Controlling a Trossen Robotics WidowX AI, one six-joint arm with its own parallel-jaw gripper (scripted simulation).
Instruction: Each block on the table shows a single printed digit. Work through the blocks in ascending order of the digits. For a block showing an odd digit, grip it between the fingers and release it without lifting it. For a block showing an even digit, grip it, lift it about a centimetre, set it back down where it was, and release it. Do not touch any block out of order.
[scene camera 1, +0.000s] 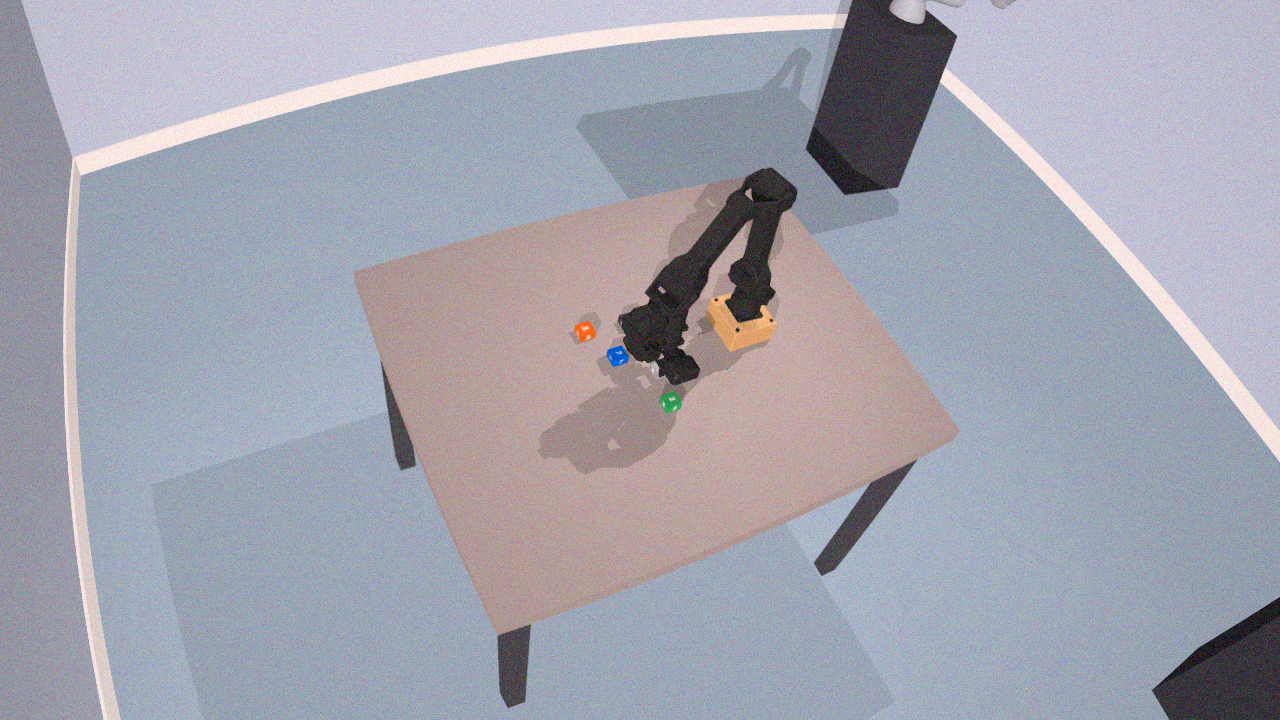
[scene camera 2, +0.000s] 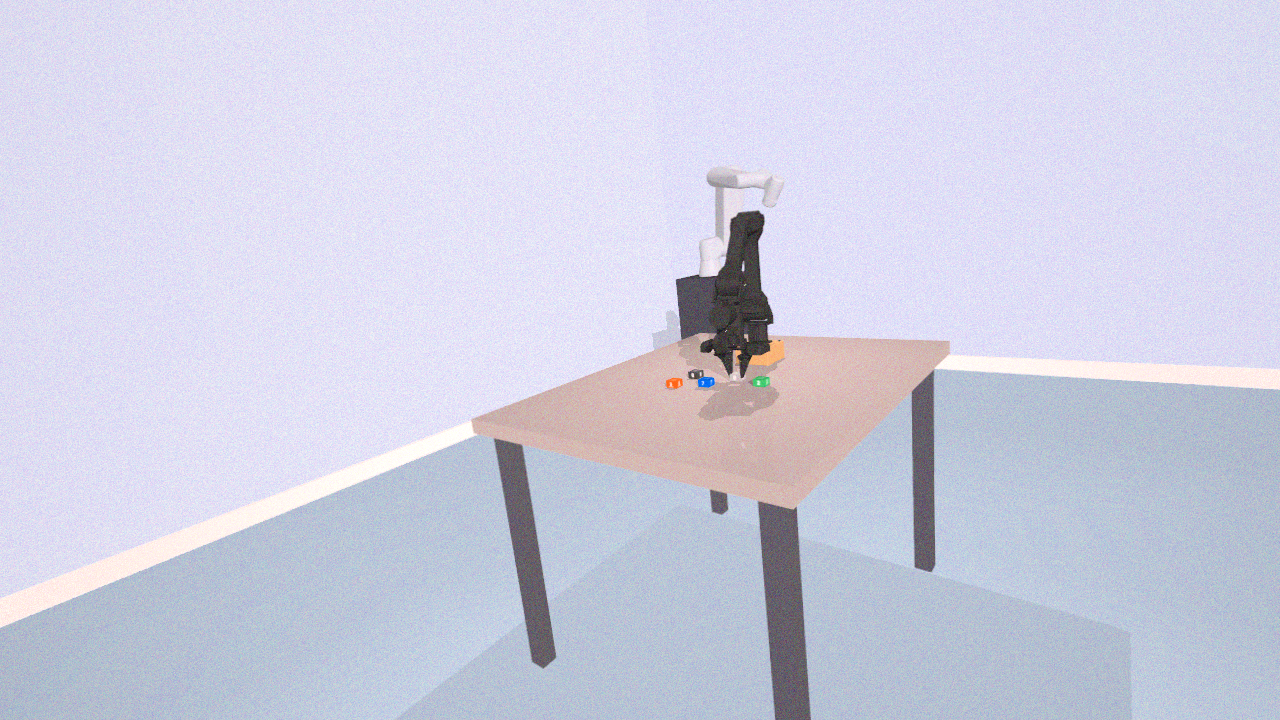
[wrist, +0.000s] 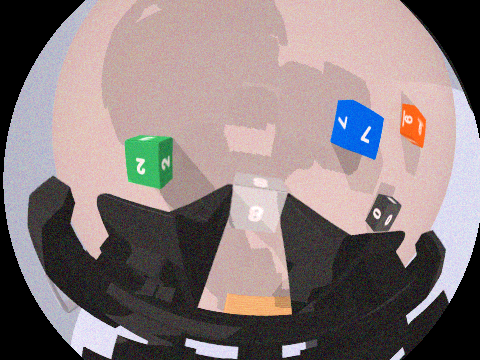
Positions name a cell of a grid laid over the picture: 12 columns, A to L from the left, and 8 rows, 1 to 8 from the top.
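My gripper's carrying a grey block (wrist: G5), and you'd find the gripper itself (scene camera 1: G5), (scene camera 2: G5), (wrist: G5). There's a black block (wrist: J5) here too, and a blue block (wrist: I3).
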